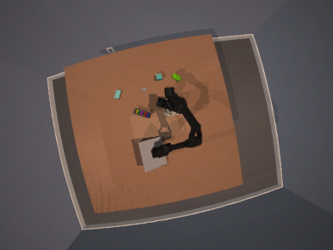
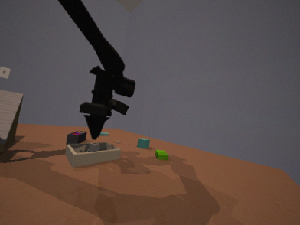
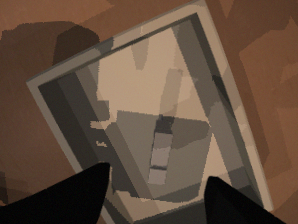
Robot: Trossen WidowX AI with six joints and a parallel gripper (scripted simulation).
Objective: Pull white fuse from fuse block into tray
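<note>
The white fuse is 3 cm below my gripper tip. Also, from my gripper tip: pale tray 6 cm below; teal cube 25 cm ahead, 4 cm below, 2 cm to the left; green block 21 cm ahead, 11 cm to the right, 5 cm below.
</note>
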